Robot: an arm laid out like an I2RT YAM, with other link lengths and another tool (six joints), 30 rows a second.
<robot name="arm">
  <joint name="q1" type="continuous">
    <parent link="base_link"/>
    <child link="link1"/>
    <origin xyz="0 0 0.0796" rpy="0 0 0"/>
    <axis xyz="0 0 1"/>
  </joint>
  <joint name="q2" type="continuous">
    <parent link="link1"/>
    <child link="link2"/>
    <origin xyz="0.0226 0.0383 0.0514" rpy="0 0 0"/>
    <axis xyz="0 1 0"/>
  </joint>
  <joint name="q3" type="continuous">
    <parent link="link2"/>
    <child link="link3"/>
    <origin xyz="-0.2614 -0.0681 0" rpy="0 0 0"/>
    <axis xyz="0 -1 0"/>
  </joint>
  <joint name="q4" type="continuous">
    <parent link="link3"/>
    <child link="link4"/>
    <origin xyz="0.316 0.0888 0.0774" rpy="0 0 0"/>
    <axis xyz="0 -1 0"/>
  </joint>
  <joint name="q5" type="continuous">
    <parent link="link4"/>
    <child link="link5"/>
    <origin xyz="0.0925 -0.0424 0.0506" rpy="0 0 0"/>
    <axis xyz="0 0 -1"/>
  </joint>
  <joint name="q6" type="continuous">
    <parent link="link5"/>
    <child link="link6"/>
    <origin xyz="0.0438 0 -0.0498" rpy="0 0 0"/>
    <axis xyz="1 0 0"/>
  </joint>
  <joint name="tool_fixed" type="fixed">
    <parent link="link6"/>
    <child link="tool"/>
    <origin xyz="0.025 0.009 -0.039" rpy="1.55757 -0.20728 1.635"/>
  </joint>
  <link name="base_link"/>
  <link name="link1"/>
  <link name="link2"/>
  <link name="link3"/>
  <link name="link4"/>
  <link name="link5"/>
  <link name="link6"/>
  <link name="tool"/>
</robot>
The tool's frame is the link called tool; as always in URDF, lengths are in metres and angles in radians. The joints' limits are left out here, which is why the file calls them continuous.
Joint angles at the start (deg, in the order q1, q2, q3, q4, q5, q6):
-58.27 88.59 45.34 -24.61 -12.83 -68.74
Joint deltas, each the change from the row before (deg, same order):
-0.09 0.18 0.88 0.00 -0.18 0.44
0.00 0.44 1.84 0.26 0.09 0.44
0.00 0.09 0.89 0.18 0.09 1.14
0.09 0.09 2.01 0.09 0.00 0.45
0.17 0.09 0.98 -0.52 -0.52 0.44
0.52 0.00 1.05 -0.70 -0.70 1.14
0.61 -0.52 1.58 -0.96 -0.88 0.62
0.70 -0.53 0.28 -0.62 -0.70 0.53
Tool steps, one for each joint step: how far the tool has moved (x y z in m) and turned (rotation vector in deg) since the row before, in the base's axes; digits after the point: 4 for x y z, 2 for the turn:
0.0023 -0.0039 0.0039 -0.34 -0.60 -0.42
0.0054 -0.0086 0.0084 -1.28 -0.90 -0.43
0.0027 -0.0037 0.0048 -0.41 -0.71 -1.05
0.0061 -0.0085 0.0116 -1.52 -1.17 -0.30
0.0034 -0.0018 0.0048 0.12 -0.70 0.03
0.0055 0.0002 0.0055 0.54 -1.01 -0.13
0.0072 -0.0012 0.0119 -0.26 -1.42 0.51
0.0045 0.0037 0.0042 0.43 -0.75 0.60

